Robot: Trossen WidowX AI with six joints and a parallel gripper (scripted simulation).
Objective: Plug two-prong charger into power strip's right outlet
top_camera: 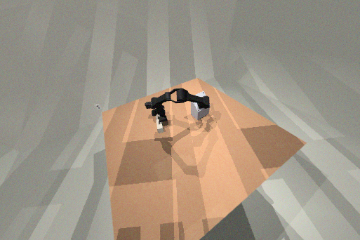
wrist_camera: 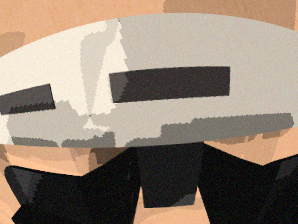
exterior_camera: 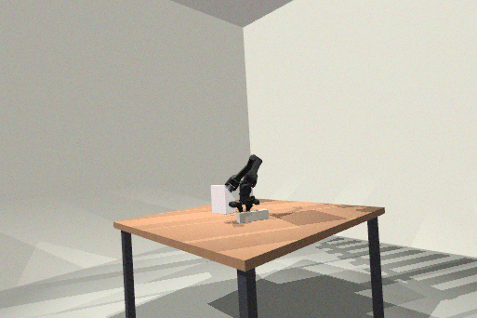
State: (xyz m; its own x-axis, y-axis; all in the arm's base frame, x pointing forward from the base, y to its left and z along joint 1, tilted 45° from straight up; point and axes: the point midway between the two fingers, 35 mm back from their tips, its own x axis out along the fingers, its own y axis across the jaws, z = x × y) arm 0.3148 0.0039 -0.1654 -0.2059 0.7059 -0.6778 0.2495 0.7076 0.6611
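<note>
Now: the black two-prong charger 2 cm ahead of my gripper tip and 1 cm above it.
</note>
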